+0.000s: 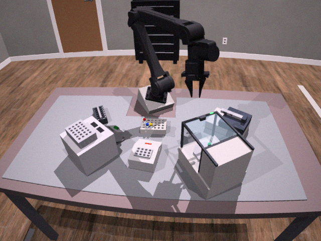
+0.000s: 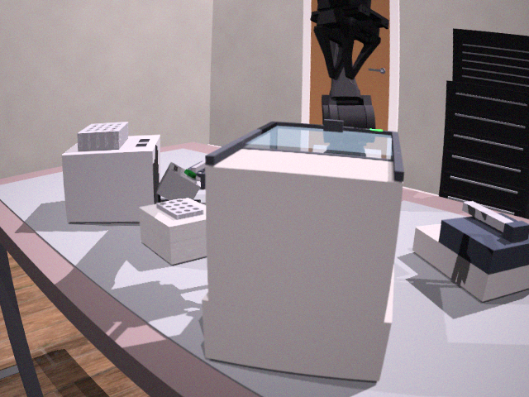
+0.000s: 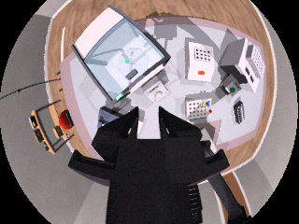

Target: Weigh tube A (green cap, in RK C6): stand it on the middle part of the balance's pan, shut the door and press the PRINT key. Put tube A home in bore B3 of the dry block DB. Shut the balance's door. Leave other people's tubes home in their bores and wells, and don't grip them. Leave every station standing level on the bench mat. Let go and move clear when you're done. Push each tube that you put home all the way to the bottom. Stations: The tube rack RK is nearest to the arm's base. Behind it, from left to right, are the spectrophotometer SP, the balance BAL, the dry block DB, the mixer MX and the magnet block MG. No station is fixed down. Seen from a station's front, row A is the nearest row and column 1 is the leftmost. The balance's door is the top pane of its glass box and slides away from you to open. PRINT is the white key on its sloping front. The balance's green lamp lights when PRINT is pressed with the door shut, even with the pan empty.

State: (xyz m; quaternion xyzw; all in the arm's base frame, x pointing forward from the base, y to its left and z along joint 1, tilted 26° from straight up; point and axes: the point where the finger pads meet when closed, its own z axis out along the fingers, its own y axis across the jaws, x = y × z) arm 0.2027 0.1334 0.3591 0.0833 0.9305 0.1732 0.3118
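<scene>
My gripper is now 8 cm short of the glass door pane, 7 cm above it and 5 cm to the right of it. The rest, counted from my hand: dry block: 25 cm below, 20 cm to the right, 11 cm ahead; spectrophotometer: 21 cm below, 19 cm to the left, 15 cm behind; tube rack RK: 27 cm below, 20 cm to the right, 10 cm behind.
</scene>
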